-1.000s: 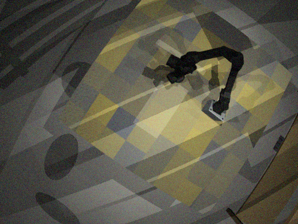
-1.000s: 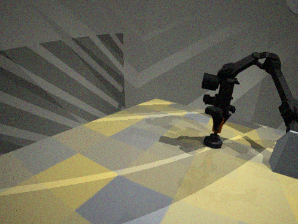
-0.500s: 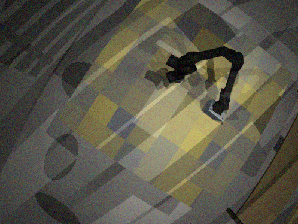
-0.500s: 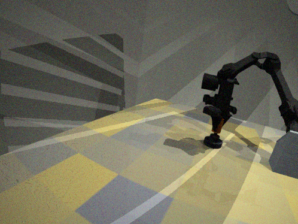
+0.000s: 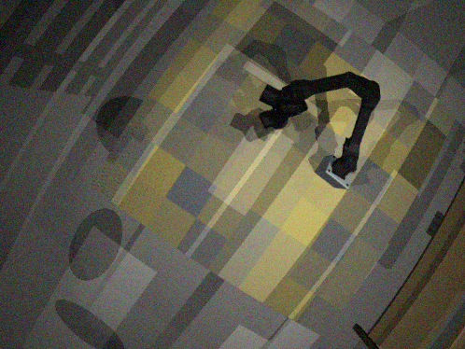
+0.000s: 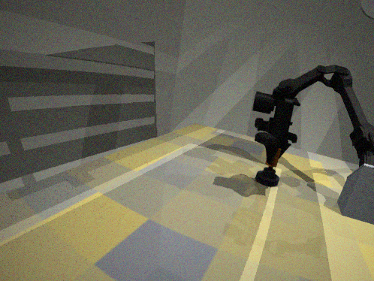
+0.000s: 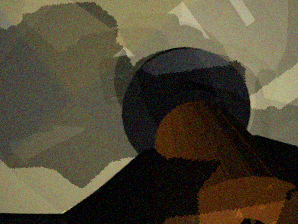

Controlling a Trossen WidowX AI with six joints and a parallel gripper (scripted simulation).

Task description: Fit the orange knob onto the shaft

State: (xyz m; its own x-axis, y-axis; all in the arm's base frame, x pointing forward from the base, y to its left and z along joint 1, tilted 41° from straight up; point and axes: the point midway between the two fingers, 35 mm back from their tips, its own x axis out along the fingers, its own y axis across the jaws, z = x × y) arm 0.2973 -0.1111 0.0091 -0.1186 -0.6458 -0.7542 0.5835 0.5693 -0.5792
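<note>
My gripper tip is now 2 cm below the orange knob. From my gripper tip the other things lie so: round dark pedestal 4 cm below.
</note>
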